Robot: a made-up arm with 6 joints.
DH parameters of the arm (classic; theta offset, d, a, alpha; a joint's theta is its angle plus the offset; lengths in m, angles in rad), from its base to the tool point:
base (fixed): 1.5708 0.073 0 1.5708
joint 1: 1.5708 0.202 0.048 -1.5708
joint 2: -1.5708 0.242 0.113 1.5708
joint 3: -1.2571 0 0.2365 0
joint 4: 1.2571 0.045 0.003 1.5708
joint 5: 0 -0.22 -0.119 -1.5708
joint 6: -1.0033 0 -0.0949 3.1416
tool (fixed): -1.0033 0.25 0 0
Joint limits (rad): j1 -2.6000..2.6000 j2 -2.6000..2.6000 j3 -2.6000..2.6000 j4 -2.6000..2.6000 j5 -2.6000..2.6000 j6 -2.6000..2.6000
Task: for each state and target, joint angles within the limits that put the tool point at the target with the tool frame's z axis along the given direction. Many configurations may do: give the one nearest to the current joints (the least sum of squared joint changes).
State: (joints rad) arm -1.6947 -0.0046 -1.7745 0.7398 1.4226 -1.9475
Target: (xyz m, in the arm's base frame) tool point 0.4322 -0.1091 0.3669 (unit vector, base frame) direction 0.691 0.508 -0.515
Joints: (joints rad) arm -1.0153 -0.1032 -2.2049 1.3943 1.3384 -1.9338
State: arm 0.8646 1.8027 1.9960 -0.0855 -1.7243 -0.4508
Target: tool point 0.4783 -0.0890 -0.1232 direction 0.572 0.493 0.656
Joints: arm 0.9733 1.2606 1.9725 -0.2350 -2.1607 -0.4909
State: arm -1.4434 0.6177 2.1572 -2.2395 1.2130 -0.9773
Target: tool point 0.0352 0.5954 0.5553 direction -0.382 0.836 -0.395
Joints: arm -2.1615 0.7240 2.6000 -2.1935 0.3551 -0.1628
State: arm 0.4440 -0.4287 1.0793 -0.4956 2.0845 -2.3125
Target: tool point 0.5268 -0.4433 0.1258 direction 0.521 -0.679 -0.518
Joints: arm -0.4051 0.2226 0.9585 -0.0740 2.5681 -2.2539
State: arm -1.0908 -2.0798 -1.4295 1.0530 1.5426 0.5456
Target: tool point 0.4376 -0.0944 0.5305 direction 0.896 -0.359 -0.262
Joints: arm -0.9377 -1.2426 -1.4813 1.4829 0.7887 0.3797
